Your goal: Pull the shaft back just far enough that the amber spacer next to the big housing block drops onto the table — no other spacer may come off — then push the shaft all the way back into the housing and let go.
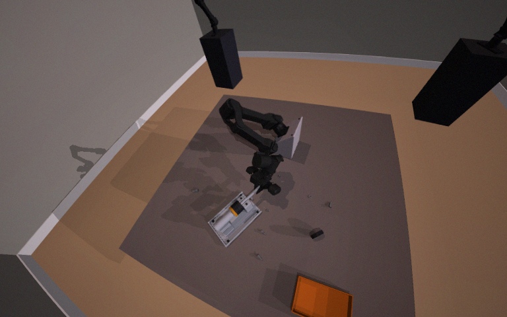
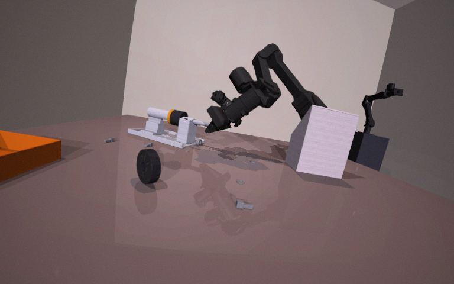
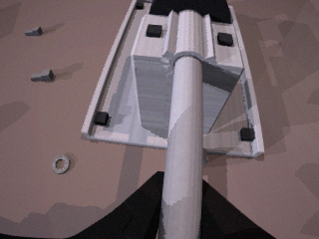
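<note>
Now: the thin grey shaft 6 cm ahead of my gripper tip, 2 cm to the right of it and 2 cm above it. The rest, counted from my gripper tip: orange tray: 29 cm ahead, 40 cm to the left, 5 cm below; amber spacer: 13 cm ahead, 5 cm to the right, 2 cm above.
</note>
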